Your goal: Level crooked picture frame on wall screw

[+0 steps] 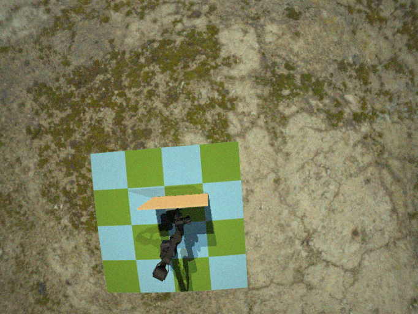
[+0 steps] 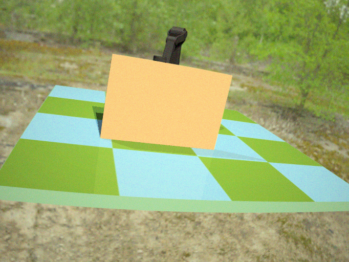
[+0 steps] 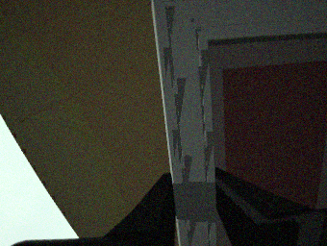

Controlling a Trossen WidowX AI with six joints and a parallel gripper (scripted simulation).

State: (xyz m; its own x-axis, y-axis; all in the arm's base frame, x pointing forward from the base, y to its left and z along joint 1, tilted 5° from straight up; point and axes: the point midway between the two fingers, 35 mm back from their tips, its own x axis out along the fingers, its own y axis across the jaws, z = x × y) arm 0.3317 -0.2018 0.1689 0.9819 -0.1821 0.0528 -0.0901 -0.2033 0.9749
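My gripper tip is now 50 mm above the picture frame, 10 mm to the right of it and 10 mm short of it. The rest, counted from my gripper tip: orange wall panel 60 mm below, 20 mm ahead, 10 mm to the left.
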